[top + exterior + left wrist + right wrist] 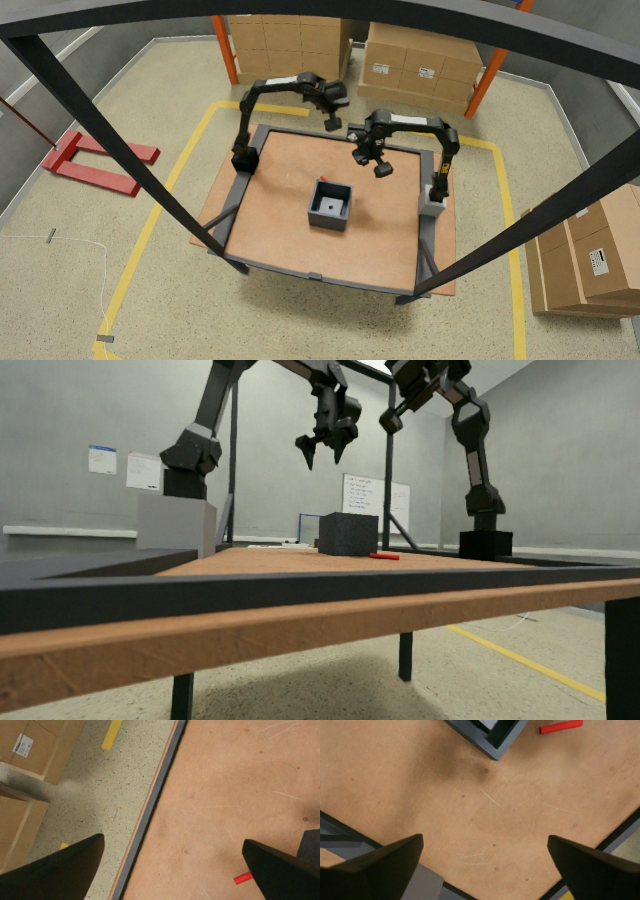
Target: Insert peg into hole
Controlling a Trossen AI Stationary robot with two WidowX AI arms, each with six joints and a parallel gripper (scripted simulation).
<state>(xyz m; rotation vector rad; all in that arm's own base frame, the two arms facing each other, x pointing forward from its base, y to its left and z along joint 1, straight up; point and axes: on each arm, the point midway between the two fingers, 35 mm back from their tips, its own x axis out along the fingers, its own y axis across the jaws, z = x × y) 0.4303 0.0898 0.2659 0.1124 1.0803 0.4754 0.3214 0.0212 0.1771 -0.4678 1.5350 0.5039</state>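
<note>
Now: the red peg 360 mm below my left hand, 110 mm behind it and 10 mm to the left of it. Round my left hand: dark frame rail (360 mm below, 180 mm ahead, 20 mm to the right); then light plate (320 mm below, 260 mm behind, 50 mm to the right).
</note>
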